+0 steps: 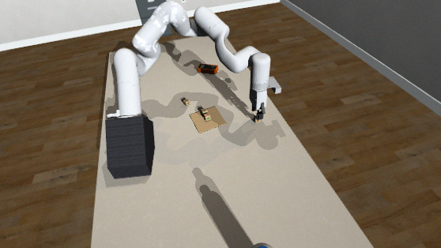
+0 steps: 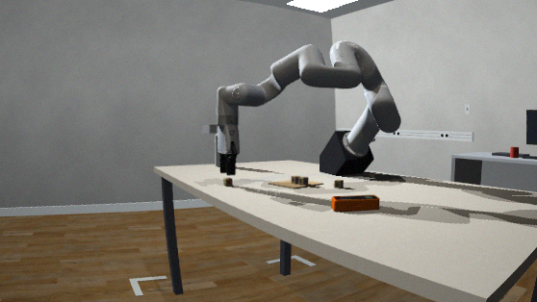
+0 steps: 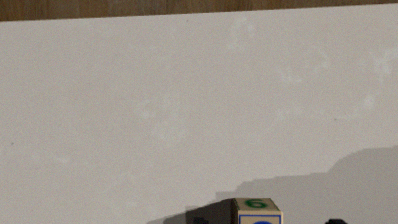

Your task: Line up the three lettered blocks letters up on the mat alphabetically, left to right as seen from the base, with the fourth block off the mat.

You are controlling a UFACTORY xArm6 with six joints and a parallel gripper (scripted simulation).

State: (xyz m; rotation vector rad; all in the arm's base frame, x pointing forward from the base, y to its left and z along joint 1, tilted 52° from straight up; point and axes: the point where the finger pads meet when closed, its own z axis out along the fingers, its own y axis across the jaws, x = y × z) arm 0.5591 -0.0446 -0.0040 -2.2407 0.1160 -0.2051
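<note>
Now: hand 22 cm past the thin mat, 8 cm to the right of it and 6 cm above it. From my hand the other things lie so: grey bottle: 21 cm behind, 62 cm to the right, 3 cm above.
</note>
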